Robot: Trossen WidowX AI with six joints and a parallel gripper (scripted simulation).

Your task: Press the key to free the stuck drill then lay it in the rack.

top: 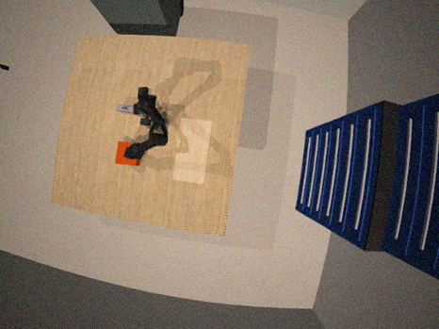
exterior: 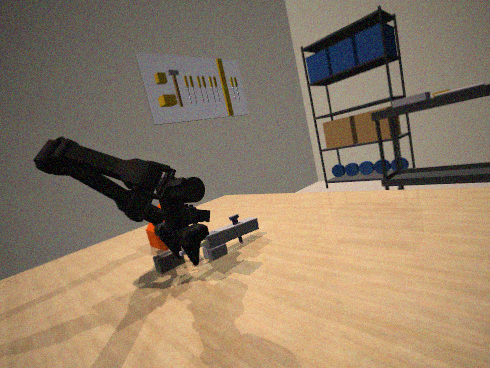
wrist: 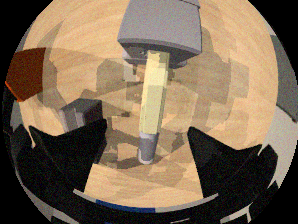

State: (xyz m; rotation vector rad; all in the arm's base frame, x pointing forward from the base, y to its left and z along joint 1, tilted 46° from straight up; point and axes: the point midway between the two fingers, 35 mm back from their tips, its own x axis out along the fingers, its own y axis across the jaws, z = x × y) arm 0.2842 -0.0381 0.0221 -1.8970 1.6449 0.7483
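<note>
The drill lies 50 mm to the left of my gripper tip and 30 mm above it. The rest, counted from my gripper tip: blue T-shaped piece (170 mm to the left, 30 mm above, 20 mm behind); grey holder block (150 mm to the left, 10 mm behind, 10 mm above).
</note>
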